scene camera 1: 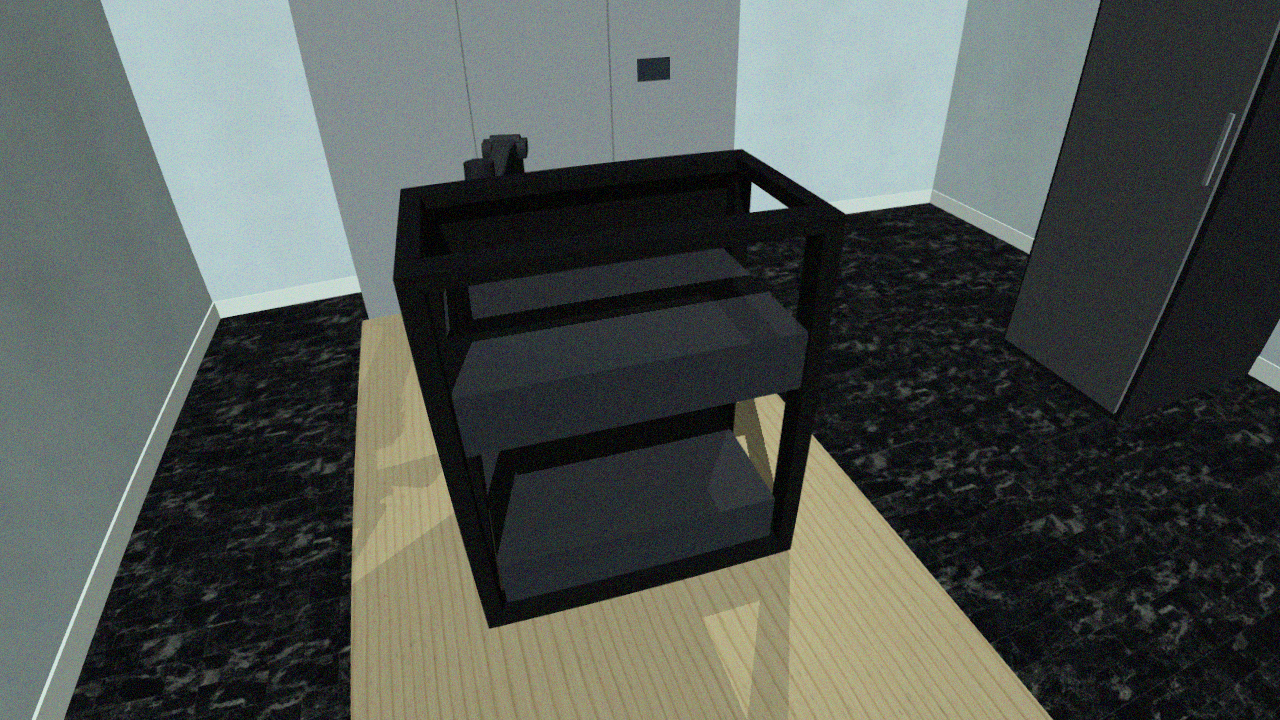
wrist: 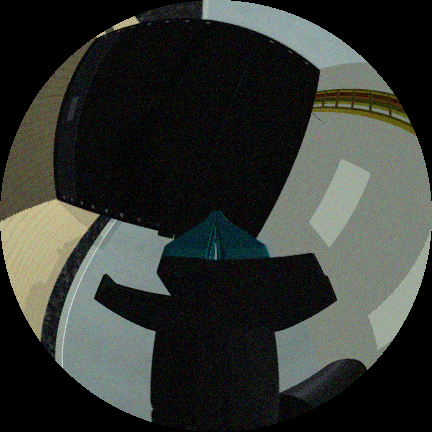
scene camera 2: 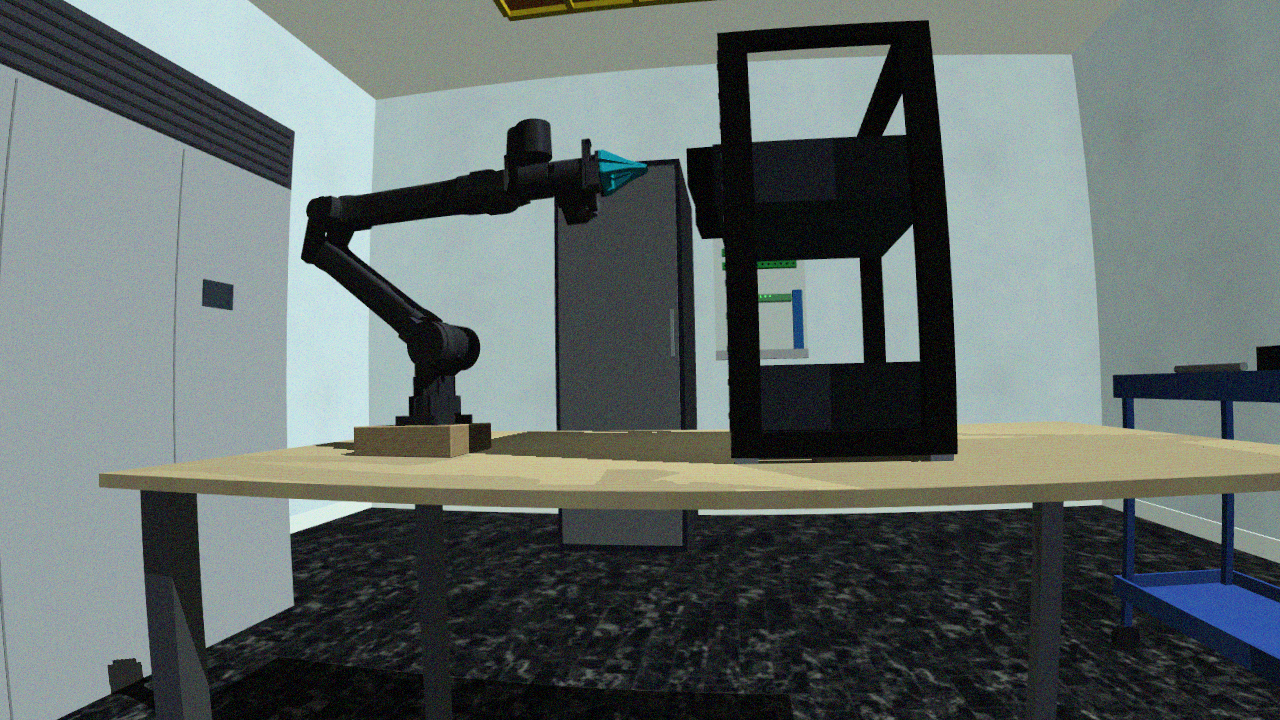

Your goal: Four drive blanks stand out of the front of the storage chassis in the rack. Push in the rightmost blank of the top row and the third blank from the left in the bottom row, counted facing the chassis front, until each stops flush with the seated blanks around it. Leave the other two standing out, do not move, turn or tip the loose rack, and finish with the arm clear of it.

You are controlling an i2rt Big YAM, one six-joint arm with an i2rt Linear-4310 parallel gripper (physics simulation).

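Where they show: gripper, fingertip midpoint: (wrist: 215, 215) (scene camera 2: 647, 168); arm's base, link origin: (scene camera 2: 435, 424).
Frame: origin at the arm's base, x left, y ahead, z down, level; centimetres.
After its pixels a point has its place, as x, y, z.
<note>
The black rack (scene camera 1: 801, 376) @[36.9, 77.0, -32.6] (scene camera 2: 935, 268) @[-10.3, 77.7, -20.2] (wrist: 150, 125) @[8.5, 49.2, -28.1] stands upright on the table. The storage chassis (scene camera 1: 631, 367) @[13.6, 78.4, -39.2] (scene camera 2: 832, 179) @[-8.0, 65.2, -33.5] is in its upper part, and its front side (scene camera 2: 705, 192) @[-5.1, 47.2, -33.7] stands out of the rack toward the arm. My gripper (scene camera 2: 644, 167) @[1.0, 37.3, -40.2] (wrist: 215, 215) @[1.0, 37.3, -40.2] has teal fingers and is shut, with nothing between them. In the scene camera 2 view it is at about the height of the chassis's upper part, a short gap in front of it. In the wrist view the rack front is almost fully black, and single blanks cannot be told apart.
A second dark unit (scene camera 1: 635, 510) @[14.7, 72.4, -8.4] (scene camera 2: 832, 398) @[-7.5, 64.0, -3.7] sits at the bottom of the rack. The wooden table (scene camera 1: 590, 662) @[3.9, 88.3, 4.6] (scene camera 2: 581, 488) @[-33.8, 37.4, 4.6] bears the rack and the arm's wooden base block (scene camera 2: 411, 440) @[-9.1, 1.2, 2.0]. A dark cabinet (scene camera 1: 1136, 205) (scene camera 2: 617, 358) stands behind. A blue cart (scene camera 2: 1172, 385) stands at the right in the scene camera 2 view.
</note>
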